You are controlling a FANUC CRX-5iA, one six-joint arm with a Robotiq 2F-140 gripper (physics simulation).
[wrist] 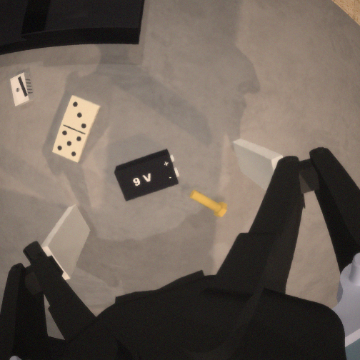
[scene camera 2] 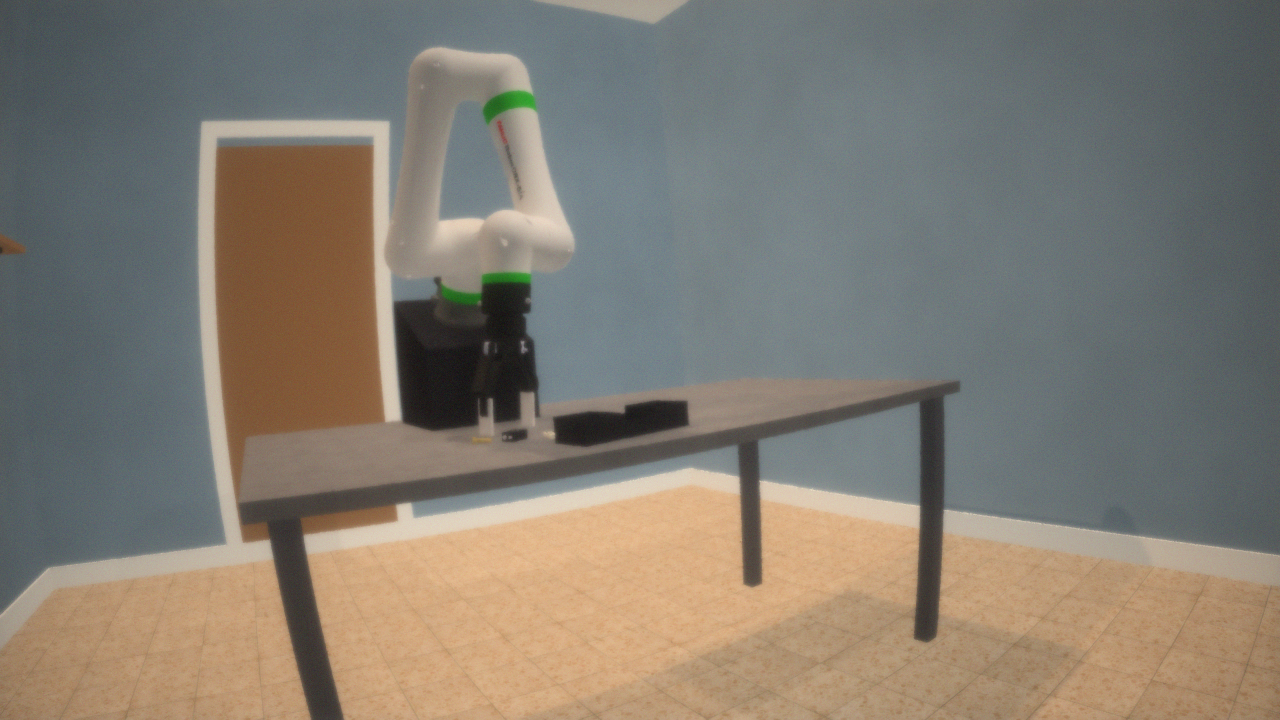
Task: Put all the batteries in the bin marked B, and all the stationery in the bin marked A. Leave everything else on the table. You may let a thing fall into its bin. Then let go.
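Places are measured from the arm's base along level axes (x left, y back, z up), in millimetres.
Where they show: gripper, between the fingertips: [scene camera 2: 508, 430]; arm's base, origin of its link: [scene camera 2: 462, 317].
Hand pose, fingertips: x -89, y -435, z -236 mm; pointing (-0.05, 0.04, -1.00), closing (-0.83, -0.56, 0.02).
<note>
Things, the pixels of their top centre, and the offset from my fingertips. Level surfaces: height alone.
- black 9 V battery, centre of its top: [scene camera 2: 513, 430] dx +8, dy -7, dz -1 mm
- yellow bolt, centre of its top: [scene camera 2: 481, 436] dx -52, dy +11, dz -6 mm
- grey table, height of its surface: dz -19 mm
A black 9 V battery [scene camera 2: 513, 436] [wrist: 146, 175] lies flat on the table, its terminals facing right in the wrist view. My gripper [scene camera 2: 506, 427] [wrist: 156, 188] is open and empty, pointing down low over the table, with one finger pad on either side of the battery and some way from it. Black bins [scene camera 2: 588, 428] [wrist: 82, 37] stand on the table; part of them shows at the upper left of the wrist view. Their letters A and B do not show. No stationery shows in the wrist view.
A cream domino [wrist: 76, 129] lies left of the battery. A yellow bolt [scene camera 2: 482, 439] [wrist: 209, 203] lies close to its terminal end, also between the finger pads. A small white part with dark pins [wrist: 20, 89] lies near the bins. The grey table [scene camera 2: 358, 456] carries them.
</note>
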